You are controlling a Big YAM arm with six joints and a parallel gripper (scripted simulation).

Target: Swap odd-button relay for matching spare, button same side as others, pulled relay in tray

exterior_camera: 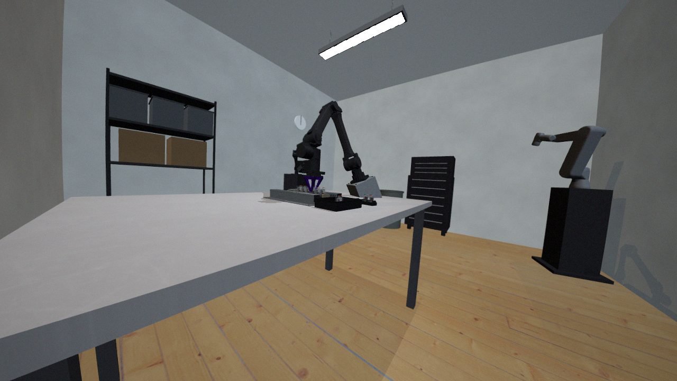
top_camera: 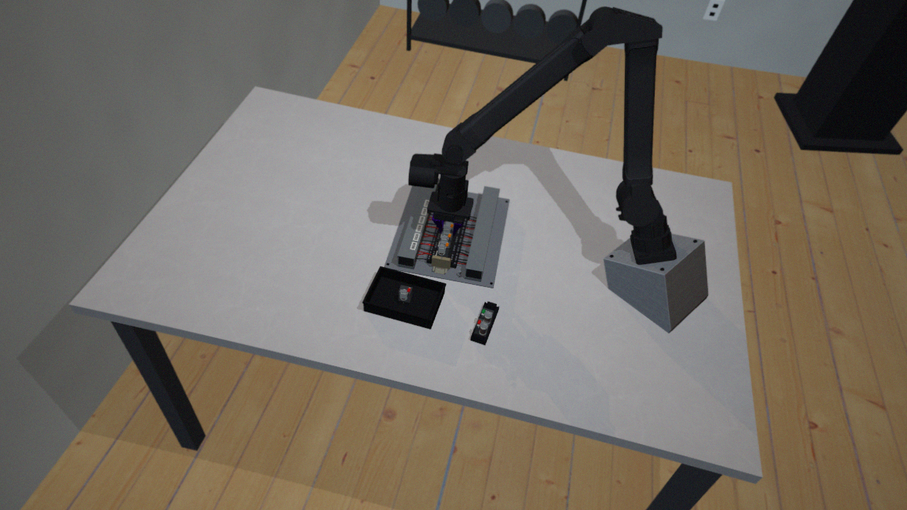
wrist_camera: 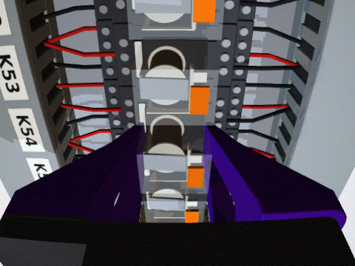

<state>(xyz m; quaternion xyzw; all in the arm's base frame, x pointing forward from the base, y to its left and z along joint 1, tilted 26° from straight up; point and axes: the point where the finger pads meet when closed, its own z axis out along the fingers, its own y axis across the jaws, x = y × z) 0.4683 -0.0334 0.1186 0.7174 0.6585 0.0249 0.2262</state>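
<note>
My hand is 10 mm past the grey panel, 50 mm to the left of it and 50 mm above it.
</note>
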